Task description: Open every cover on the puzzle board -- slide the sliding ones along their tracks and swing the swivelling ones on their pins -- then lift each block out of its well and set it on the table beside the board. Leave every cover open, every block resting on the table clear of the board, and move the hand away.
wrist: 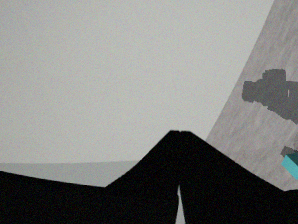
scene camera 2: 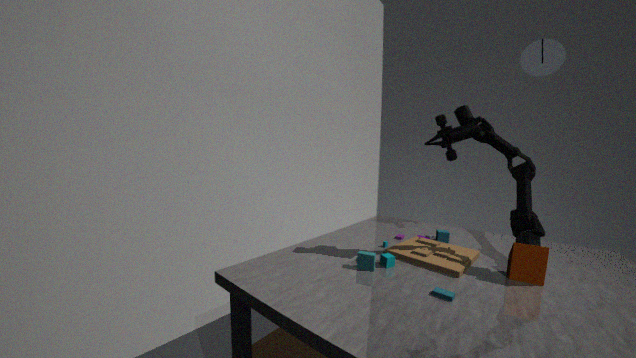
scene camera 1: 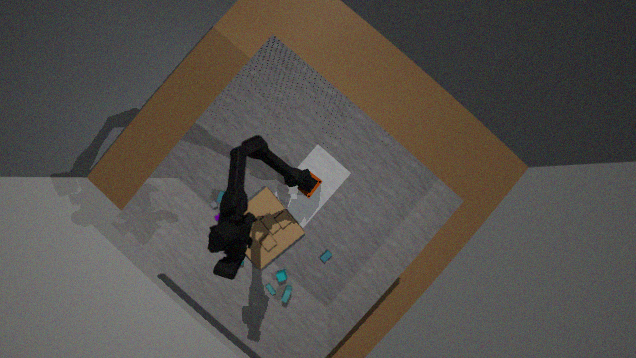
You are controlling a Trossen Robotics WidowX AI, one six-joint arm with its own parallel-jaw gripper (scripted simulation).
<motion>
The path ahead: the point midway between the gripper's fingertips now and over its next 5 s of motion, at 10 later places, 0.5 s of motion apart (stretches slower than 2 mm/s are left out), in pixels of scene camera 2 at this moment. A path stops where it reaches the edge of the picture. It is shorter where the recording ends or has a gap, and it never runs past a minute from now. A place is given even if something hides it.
My gripper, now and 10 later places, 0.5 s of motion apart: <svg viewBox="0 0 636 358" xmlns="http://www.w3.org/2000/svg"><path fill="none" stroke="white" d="M425 144L418 164L415 185L418 207L426 228L434 241L434 242L434 245L433 249L433 253L432 255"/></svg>
</motion>
